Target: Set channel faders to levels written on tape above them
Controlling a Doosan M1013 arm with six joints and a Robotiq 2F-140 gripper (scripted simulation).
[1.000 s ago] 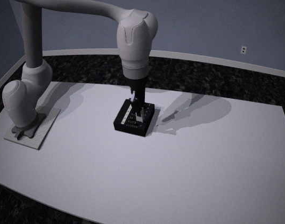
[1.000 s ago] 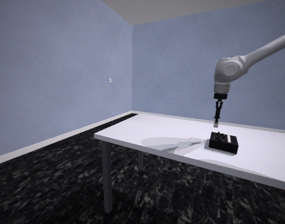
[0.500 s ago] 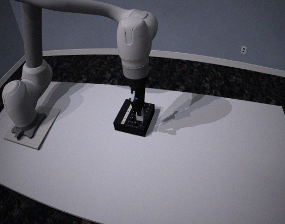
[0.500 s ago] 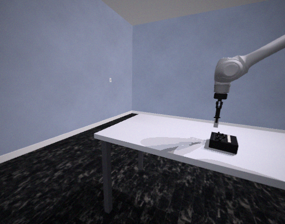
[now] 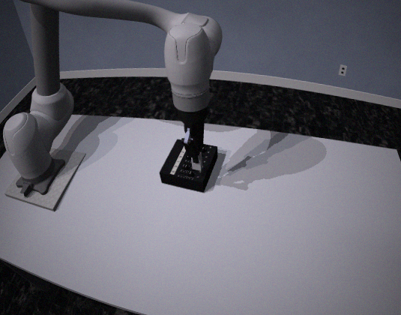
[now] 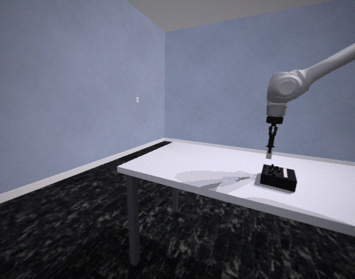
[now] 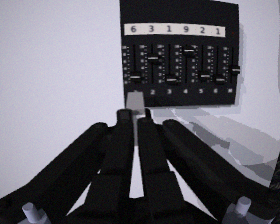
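Now: hand 140 mm to the right of the master fader, 60 mm above it and 20 mm past it.
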